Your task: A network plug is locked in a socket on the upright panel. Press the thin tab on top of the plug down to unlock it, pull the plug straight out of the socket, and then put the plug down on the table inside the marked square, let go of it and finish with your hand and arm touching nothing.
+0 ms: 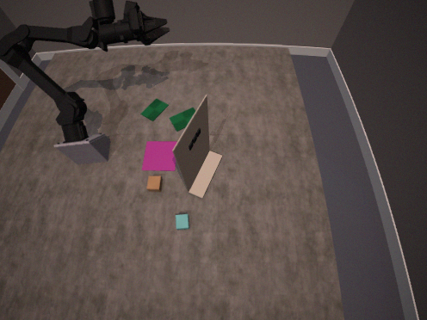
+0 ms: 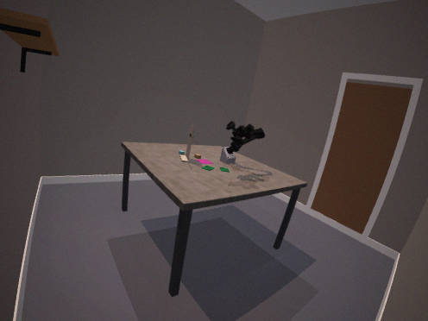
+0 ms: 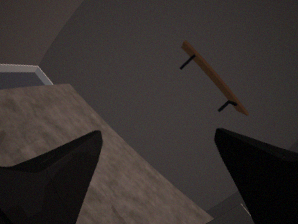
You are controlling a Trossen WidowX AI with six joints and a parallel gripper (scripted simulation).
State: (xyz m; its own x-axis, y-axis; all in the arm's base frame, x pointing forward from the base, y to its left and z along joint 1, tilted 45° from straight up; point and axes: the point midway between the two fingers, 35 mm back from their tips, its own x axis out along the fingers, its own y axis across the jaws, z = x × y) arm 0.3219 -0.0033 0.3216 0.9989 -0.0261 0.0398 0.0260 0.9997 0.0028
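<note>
My gripper tip is 35 cm to the left of the network plug, 10 cm above it and 2 cm short of it. Round my gripper tip: orange block: 39 cm to the right, 30 cm below, 12 cm behind; upright panel: 36 cm to the right, 18 cm below, 4 cm ahead; magenta marked square: 32 cm below, 27 cm to the right, 10 cm behind.
</note>
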